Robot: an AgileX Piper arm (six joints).
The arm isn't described. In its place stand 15 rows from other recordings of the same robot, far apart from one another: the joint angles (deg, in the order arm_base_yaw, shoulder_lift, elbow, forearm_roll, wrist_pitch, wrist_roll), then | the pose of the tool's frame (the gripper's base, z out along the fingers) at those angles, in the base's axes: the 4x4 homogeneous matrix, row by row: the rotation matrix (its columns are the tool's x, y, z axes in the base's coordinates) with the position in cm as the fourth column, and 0 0 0 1 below.
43.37, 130.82, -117.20, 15.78, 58.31, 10.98 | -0.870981, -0.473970, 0.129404, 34.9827; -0.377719, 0.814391, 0.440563, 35.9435; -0.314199, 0.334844, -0.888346, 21.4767; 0, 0, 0, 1
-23.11, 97.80, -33.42, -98.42, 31.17, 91.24 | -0.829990, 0.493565, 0.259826, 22.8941; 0.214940, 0.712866, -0.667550, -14.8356; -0.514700, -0.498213, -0.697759, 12.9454; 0, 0, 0, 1
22.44, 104.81, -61.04, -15.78, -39.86, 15.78 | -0.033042, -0.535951, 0.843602, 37.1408; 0.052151, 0.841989, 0.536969, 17.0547; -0.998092, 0.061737, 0.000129, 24.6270; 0, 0, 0, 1
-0.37, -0.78, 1.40, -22.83, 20.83, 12.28 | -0.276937, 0.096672, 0.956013, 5.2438; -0.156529, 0.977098, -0.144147, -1.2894; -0.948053, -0.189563, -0.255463, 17.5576; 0, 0, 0, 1
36.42, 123.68, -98.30, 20.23, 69.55, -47.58 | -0.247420, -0.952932, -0.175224, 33.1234; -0.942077, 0.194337, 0.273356, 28.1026; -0.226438, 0.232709, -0.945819, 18.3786; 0, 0, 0, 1
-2.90, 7.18, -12.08, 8.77, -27.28, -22.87 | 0.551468, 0.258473, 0.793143, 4.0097; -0.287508, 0.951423, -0.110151, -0.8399; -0.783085, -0.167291, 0.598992, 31.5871; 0, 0, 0, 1
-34.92, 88.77, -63.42, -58.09, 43.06, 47.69 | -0.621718, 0.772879, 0.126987, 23.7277; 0.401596, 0.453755, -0.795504, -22.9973; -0.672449, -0.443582, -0.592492, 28.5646; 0, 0, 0, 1
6.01, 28.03, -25.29, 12.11, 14.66, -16.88 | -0.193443, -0.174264, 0.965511, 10.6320; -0.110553, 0.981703, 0.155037, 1.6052; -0.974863, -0.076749, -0.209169, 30.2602; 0, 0, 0, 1
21.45, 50.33, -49.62, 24.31, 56.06, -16.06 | -0.686589, -0.574255, 0.445900, 13.1654; -0.303325, 0.783628, 0.542145, 8.5119; -0.660749, 0.236978, -0.712216, 34.0878; 0, 0, 0, 1
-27.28, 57.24, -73.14, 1.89, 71.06, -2.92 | -0.699544, 0.412535, 0.583484, 14.7376; 0.315496, 0.910940, -0.265801, -7.2807; -0.641171, -0.001853, -0.767396, 42.1523; 0, 0, 0, 1
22.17, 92.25, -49.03, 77.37, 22.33, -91.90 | -0.452051, -0.748317, 0.485460, 28.5201; -0.452499, 0.661398, 0.598161, 15.2645; -0.768697, 0.050729, -0.637598, 20.7770; 0, 0, 0, 1
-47.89, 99.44, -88.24, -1.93, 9.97, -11.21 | -0.350982, 0.683811, 0.639698, 28.3566; 0.050029, 0.695878, -0.716415, -31.4509; -0.935045, -0.219446, -0.278451, 36.4664; 0, 0, 0, 1
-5.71, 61.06, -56.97, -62.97, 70.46, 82.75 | -0.063002, 0.964626, 0.255984, 17.0075; 0.421585, 0.258208, -0.869249, -9.3778; -0.904598, 0.053155, -0.422939, 37.6284; 0, 0, 0, 1
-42.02, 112.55, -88.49, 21.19, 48.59, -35.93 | -0.835711, 0.273480, 0.476232, 33.1691; 0.277141, 0.958682, -0.064193, -26.5659; -0.474110, 0.078337, -0.876974, 22.8076; 0, 0, 0, 1
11.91, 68.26, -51.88, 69.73, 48.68, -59.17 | -0.551526, -0.710100, 0.437695, 21.7350; -0.095951, 0.575238, 0.812339, 11.1365; -0.828621, 0.406029, -0.385394, 33.6608; 0, 0, 0, 1
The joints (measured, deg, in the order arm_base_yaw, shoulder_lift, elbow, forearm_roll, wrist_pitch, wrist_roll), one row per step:
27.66 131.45 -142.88 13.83 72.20 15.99
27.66 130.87 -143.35 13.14 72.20 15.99
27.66 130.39 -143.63 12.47 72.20 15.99
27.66 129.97 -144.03 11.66 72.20 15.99
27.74 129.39 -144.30 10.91 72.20 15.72
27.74 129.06 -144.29 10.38 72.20 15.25
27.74 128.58 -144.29 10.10 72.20 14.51
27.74 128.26 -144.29 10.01 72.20 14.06
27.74 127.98 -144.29 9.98 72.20 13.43
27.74 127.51 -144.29 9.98 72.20 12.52
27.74 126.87 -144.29 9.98 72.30 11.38
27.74 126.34 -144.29 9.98 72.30 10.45
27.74 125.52 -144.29 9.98 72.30 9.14
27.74 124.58 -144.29 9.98 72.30 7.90
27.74 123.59 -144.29 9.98 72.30 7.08
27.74 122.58 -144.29 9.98 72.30 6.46
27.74 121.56 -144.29 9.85 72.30 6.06
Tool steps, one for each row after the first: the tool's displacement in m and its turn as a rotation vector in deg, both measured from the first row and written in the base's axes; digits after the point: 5 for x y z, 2 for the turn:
-0.00150 -0.00193 0.00716 -0.10 -1.24 -0.20
-0.00268 -0.00367 0.01250 -0.31 -2.21 -0.41
-0.00367 -0.00554 0.01788 -0.61 -3.29 -0.66
-0.00560 -0.00703 0.02400 -0.95 -4.49 -0.62
-0.00636 -0.00832 0.02665 -1.45 -5.22 -0.42
-0.00787 -0.00958 0.03068 -1.78 -6.09 0.06
-0.00898 -0.01032 0.03339 -1.90 -6.62 0.37
-0.00999 -0.01090 0.03576 -2.06 -7.16 0.84
-0.01175 -0.01183 0.03975 -2.25 -7.99 1.53
-0.01431 -0.01316 0.04505 -2.50 -8.99 2.41
-0.01638 -0.01425 0.04949 -2.68 -9.88 3.10
-0.01965 -0.01597 0.05633 -2.90 -11.21 4.06
-0.02351 -0.01800 0.06410 -3.06 -12.62 4.95
-0.02769 -0.02020 0.07221 -3.02 -13.89 5.50
-0.03208 -0.02251 0.08039 -2.88 -15.09 5.89
-0.03654 -0.02507 0.08854 -2.76 -16.25 6.06

